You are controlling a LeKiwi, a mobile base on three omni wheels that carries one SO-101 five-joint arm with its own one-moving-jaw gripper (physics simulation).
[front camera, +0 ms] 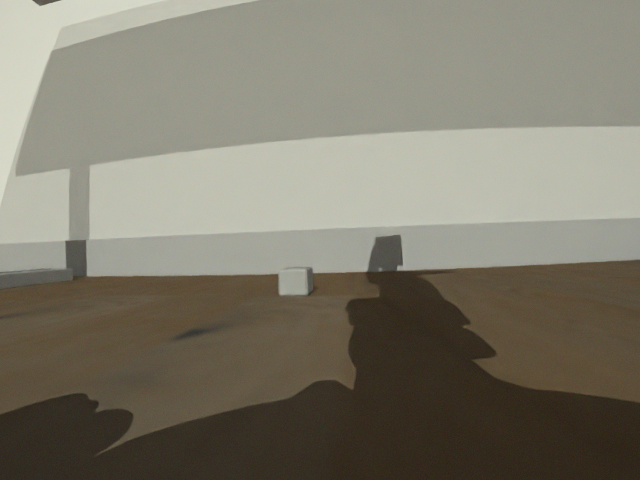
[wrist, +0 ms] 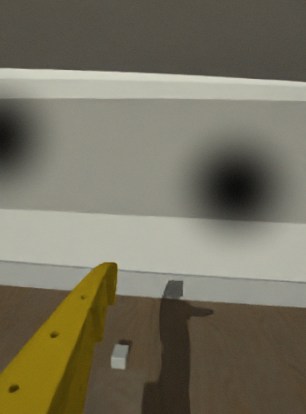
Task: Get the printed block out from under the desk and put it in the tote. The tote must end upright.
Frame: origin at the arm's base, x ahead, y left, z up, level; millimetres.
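Seen in the pictures: hand, tool point: [wrist: 116, 278].
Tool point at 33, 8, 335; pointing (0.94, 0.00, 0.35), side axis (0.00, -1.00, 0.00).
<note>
A point is followed by its place in that frame, as x, y, z.
The printed block [front camera: 295, 281] {405, 38, -72} [wrist: 119, 356] {410, 39, -59} is a small pale grey-white block. It sits on the floor near the wall, slightly left of the middle in the front view. In the wrist view it shows low in the picture, to the right of the yellow fixed jaw and apart from it. My gripper is fully open: one notched yellow jaw shows in the wrist view and the moving jaw is out of the picture. The gripper holds nothing. The underside of the desk [wrist: 150, 35] {457, 1, 606} spans the top of the wrist view. The tote does not show in either view.
The wall [front camera: 361, 180] {705, -75, 98} [wrist: 60, 237] {736, 277, 101} with its grey baseboard [front camera: 206, 253] {721, 260, -42} [wrist: 225, 291] {673, -292, -48} stands behind the block. A grey foot bar [front camera: 38, 277] {568, 543, -76} of the desk lies at the far left. The robot's dark shadow falls across the floor, right of the block.
</note>
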